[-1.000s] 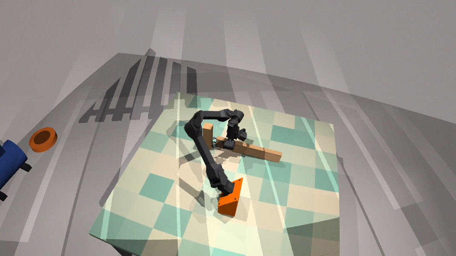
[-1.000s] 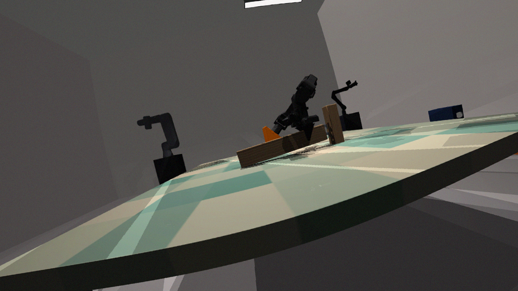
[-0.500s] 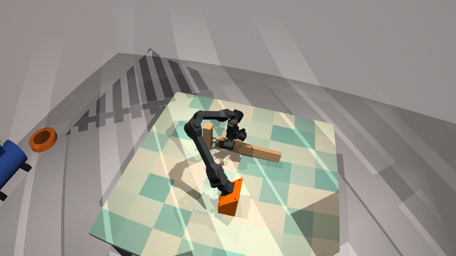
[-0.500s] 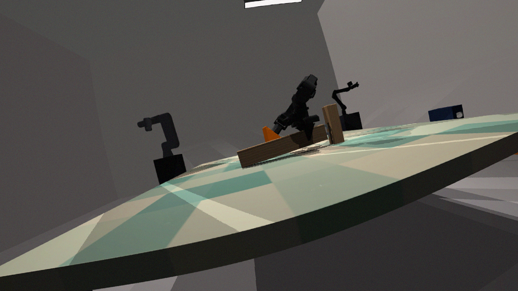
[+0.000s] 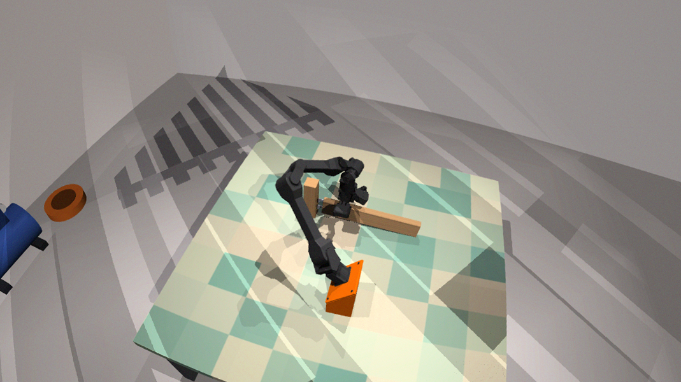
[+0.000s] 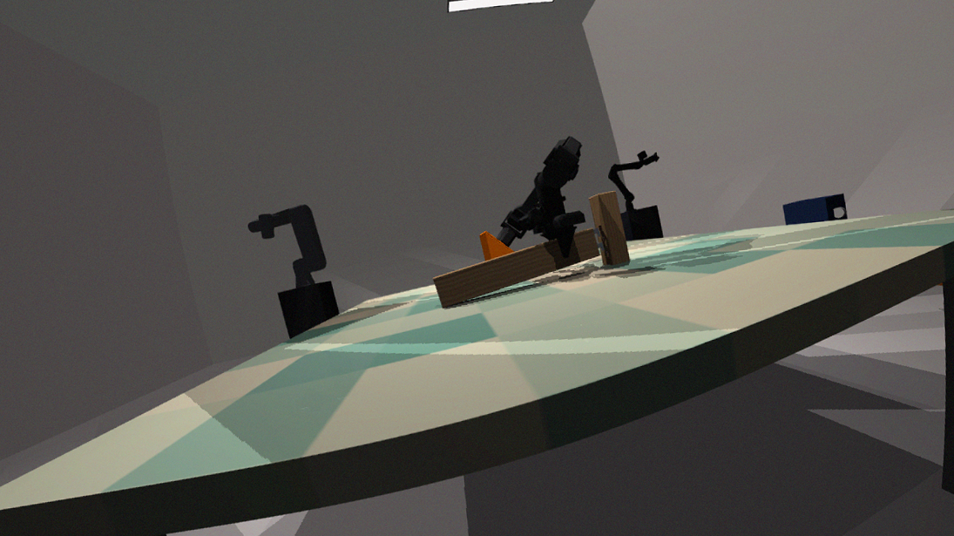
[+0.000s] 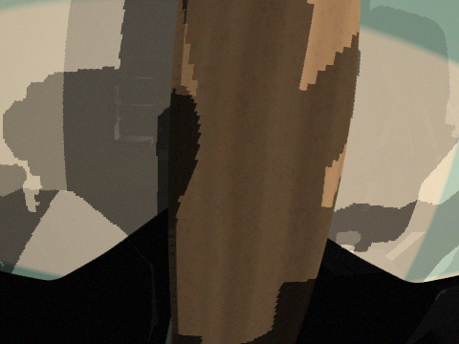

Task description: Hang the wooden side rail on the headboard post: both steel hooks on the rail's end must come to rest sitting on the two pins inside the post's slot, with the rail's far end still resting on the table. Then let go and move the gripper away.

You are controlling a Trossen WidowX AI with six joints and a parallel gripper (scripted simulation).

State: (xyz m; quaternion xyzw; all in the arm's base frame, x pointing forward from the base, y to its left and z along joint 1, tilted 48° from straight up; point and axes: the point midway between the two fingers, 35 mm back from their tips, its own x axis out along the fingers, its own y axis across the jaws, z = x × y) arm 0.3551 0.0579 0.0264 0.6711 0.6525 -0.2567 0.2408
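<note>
Right now my gripper tip is 140 mm to the right of the headboard post, 40 mm below it and 10 mm short of it.
</note>
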